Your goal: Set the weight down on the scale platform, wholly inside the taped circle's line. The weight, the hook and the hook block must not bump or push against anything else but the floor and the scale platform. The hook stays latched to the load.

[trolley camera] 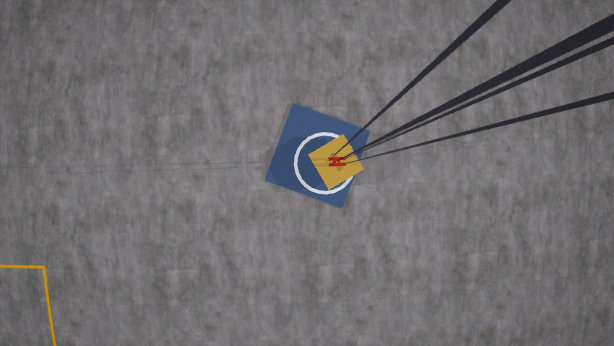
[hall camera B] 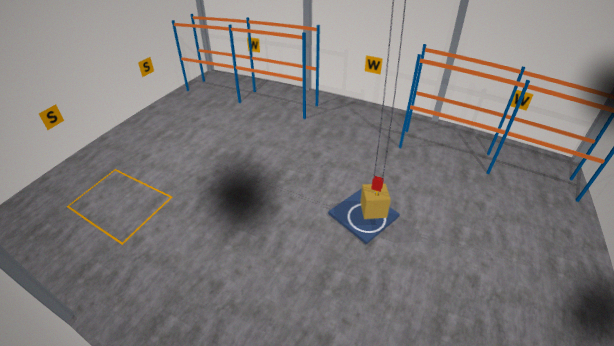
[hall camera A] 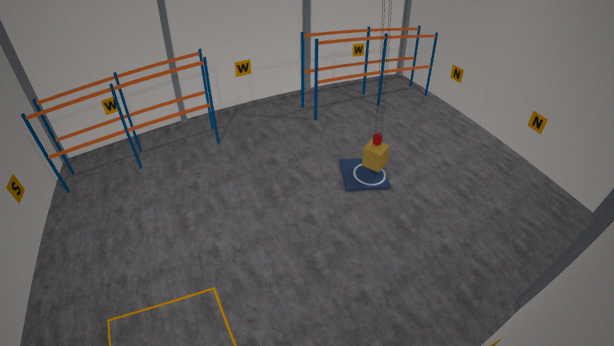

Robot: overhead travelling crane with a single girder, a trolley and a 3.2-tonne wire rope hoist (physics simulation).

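The weight, a yellow block (hall camera A: 375, 159) (hall camera B: 375, 206) (trolley camera: 332, 177), hangs above the blue scale platform (hall camera A: 349, 183) (hall camera B: 337, 212) (trolley camera: 295, 119). My hook, under the red hook block (hall camera A: 377, 139) (hall camera B: 377, 183) (trolley camera: 337, 161), is shut on the weight; the hook itself is small and mostly hidden. In the trolley view the weight covers the right part of the white taped circle (hall camera A: 371, 184) (hall camera B: 367, 232) (trolley camera: 296, 162), and its right corner overlaps the platform's right edge. A shadow lies on the platform left of the weight. The exact height of the gap is hard to tell.
Blue and orange racks stand along the W wall, one at the left (hall camera A: 125, 125) (hall camera B: 304, 75) and one at the right (hall camera A: 316, 80) (hall camera B: 508, 127) in each hall view. A yellow floor rectangle (hall camera A: 225, 316) (hall camera B: 147, 220) (trolley camera: 49, 300) lies away from the platform. Dark blurs cover parts of hall view B.
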